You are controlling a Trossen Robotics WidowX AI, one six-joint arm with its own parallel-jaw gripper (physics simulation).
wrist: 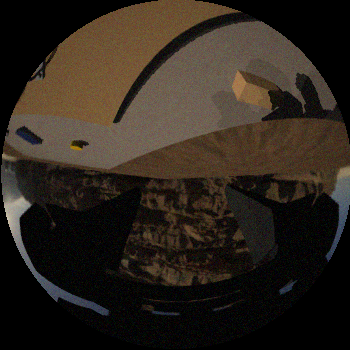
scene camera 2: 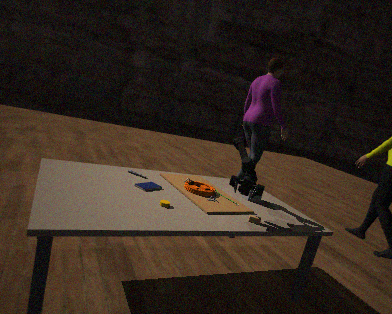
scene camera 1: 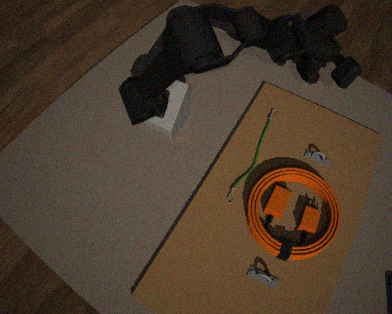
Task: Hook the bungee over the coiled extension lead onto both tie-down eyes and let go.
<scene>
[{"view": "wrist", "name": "my gripper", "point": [183, 190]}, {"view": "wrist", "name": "tan block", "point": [247, 87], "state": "on the table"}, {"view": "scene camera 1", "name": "my gripper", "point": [350, 61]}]
</scene>
